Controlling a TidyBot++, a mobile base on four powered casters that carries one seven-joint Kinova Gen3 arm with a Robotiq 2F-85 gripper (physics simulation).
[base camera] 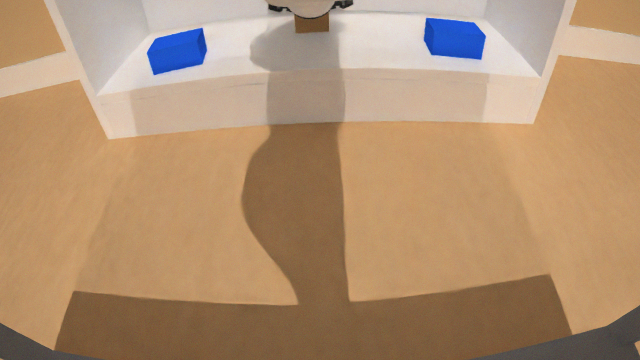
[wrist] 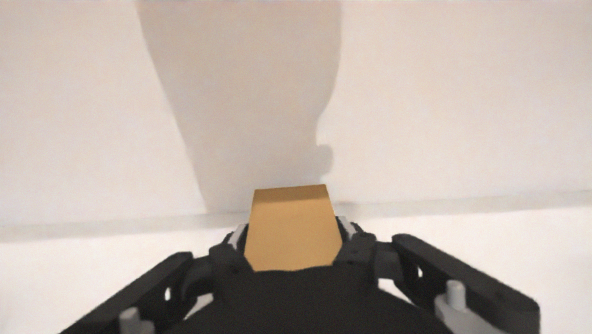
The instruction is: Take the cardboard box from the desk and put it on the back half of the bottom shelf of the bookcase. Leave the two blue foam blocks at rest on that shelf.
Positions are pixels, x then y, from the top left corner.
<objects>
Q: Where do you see a white bookcase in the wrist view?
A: At 136, 136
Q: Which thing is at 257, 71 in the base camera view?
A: A white bookcase.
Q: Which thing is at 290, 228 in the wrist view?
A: A cardboard box.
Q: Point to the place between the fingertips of the gripper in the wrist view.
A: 293, 233
</objects>
